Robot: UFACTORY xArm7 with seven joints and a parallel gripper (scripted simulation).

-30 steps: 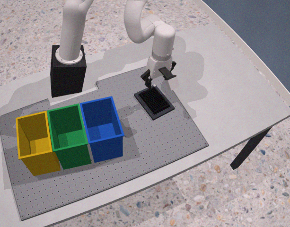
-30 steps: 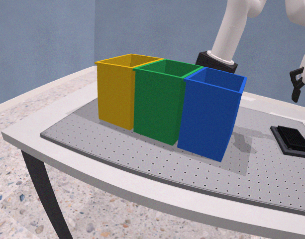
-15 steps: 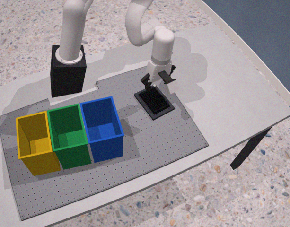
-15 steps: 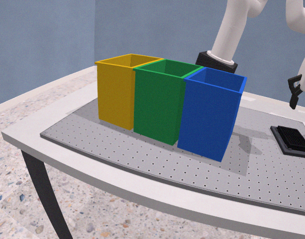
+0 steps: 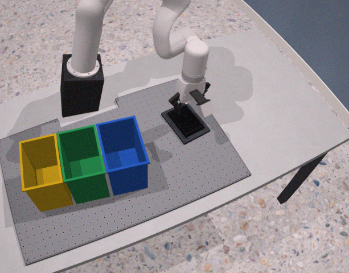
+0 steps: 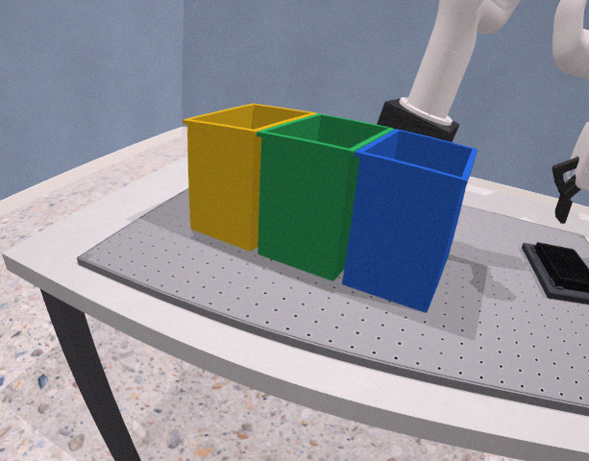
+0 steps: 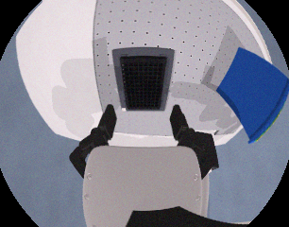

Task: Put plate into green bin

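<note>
The black 96-well plate lies 90 mm below my hand. The rest, counted from my hand: blue bin: 300 mm to the right, 60 mm ahead, 20 mm below; dark plate nest: 100 mm below; green bin: 430 mm to the right, 20 mm below, 20 mm ahead.
</note>
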